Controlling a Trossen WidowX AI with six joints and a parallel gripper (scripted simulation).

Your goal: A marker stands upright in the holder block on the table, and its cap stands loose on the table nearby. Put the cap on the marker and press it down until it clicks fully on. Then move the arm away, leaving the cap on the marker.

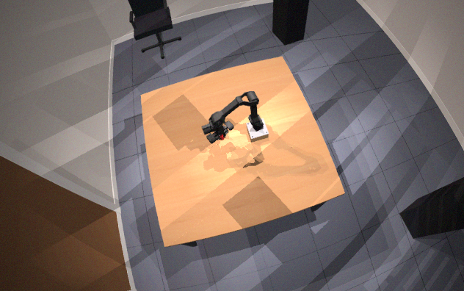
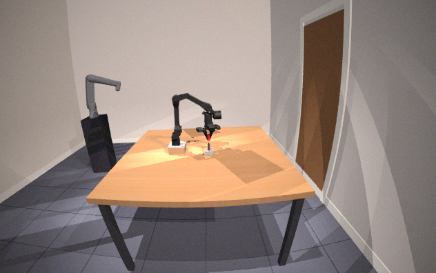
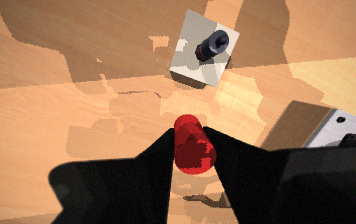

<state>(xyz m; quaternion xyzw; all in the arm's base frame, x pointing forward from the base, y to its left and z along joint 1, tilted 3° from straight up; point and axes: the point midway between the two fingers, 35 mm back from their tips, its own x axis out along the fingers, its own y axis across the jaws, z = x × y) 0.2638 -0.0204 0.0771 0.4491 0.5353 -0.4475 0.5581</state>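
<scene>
My gripper tip is now 80 mm to the left of the holder block, 80 mm above it and 10 mm past it. From my gripper tip the other things lie so: red cap: 10 mm above.
</scene>
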